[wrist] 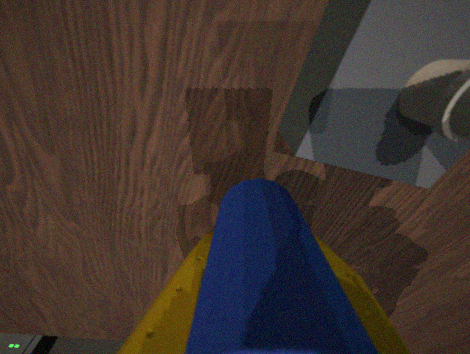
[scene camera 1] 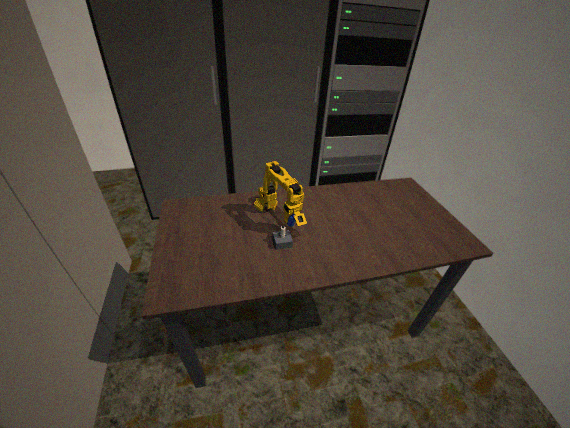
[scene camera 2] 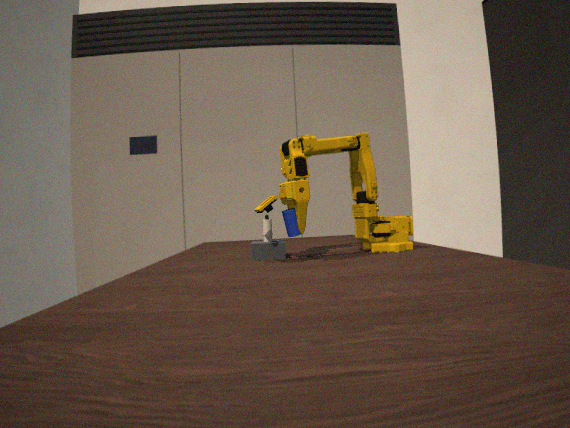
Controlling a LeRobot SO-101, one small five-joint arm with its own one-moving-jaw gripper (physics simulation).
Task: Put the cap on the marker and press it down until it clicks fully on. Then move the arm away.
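Seen in the pictures: hand, tool point: (wrist: 221,242) (scene camera 1: 292,220) (scene camera 2: 301,231); arm's base, link origin: (scene camera 1: 266,207) (scene camera 2: 378,249).
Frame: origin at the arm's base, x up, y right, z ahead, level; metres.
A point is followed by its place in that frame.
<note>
The blue cap (scene camera 1: 291,220) {x 0.081, y -0.062, z 0.206 m} (scene camera 2: 291,223) {x 0.070, y -0.082, z 0.194 m} (wrist: 260,235) is held by my gripper (scene camera 1: 295,219) {x 0.055, y -0.076, z 0.176 m} (scene camera 2: 282,221), tilted slightly, with its lower end down. The gripper is shut on it; the cap lies along the fixed jaw, and the moving jaw stands out at an angle in scene view 2. The white marker (scene camera 1: 283,231) {x 0.068, y -0.020, z 0.249 m} (scene camera 2: 267,229) {x 0.059, y -0.030, z 0.240 m} (wrist: 432,102) {x 0.045, y -0.029, z 0.237 m} stands upright, its dark tip up and bare. The cap is beside the marker, on the arm-base side, apart from it, its lower end below tip level. In the wrist view the marker is cut off at the right edge.
A grey block (scene camera 1: 283,243) {x 0.028, y -0.016, z 0.274 m} (scene camera 2: 268,251) {x 0.017, y -0.054, z 0.240 m} (wrist: 370,65) {x 0.033, y -0.045, z 0.242 m} holds the marker on the brown wooden table (scene camera 1: 360,235) {x 0.000, y -0.356, z 0.261 m} (scene camera 2: 300,325) {x 0.000, y -0.428, z 0.214 m} (wrist: 75,125) {x 0.000, y -0.159, z 0.182 m}. The yellow arm's base (scene camera 1: 266,201) {x 0.045, y 0.003, z 0.013 m} (scene camera 2: 392,246) {x 0.012, y -0.054, z -0.011 m} stands behind it near the table's back edge. Dark cabinets and a server rack stand behind the table.
</note>
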